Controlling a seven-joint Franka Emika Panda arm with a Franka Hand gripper.
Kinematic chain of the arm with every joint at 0, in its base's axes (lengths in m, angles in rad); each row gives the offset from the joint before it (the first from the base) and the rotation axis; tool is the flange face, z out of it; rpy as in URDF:
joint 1: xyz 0 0 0.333 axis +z
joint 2: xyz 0 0 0 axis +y
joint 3: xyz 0 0 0.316 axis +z
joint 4: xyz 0.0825 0 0 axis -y
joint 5: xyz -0.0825 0 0.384 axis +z
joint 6: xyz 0 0 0 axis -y
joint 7: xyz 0.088 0 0 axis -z
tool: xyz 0 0 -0.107 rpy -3.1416 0 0
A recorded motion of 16 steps. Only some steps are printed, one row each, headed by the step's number.
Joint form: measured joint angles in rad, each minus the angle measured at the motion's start. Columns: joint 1, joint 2, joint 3, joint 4, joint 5, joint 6, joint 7.
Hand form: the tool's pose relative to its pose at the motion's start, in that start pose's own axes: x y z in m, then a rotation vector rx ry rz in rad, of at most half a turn. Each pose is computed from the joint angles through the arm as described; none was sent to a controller.
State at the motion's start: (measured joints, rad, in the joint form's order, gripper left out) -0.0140 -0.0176 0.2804 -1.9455 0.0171 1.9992 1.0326
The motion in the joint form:
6: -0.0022 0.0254 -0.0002 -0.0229 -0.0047 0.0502 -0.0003
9: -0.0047 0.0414 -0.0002 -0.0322 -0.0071 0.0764 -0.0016
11: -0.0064 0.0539 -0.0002 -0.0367 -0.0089 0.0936 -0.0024
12: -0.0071 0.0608 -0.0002 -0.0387 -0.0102 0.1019 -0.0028
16: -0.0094 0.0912 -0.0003 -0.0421 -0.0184 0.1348 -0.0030
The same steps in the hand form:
6: 0.0043 -0.0015 0.0203 0.0037 -0.0005 0.0011
9: 0.0074 -0.0022 0.0311 0.0060 -0.0014 0.0018
11: 0.0098 -0.0030 0.0386 0.0075 -0.0025 0.0023
12: 0.0109 -0.0034 0.0426 0.0075 -0.0032 0.0022
16: 0.0158 -0.0060 0.0583 0.0084 -0.0040 0.0014

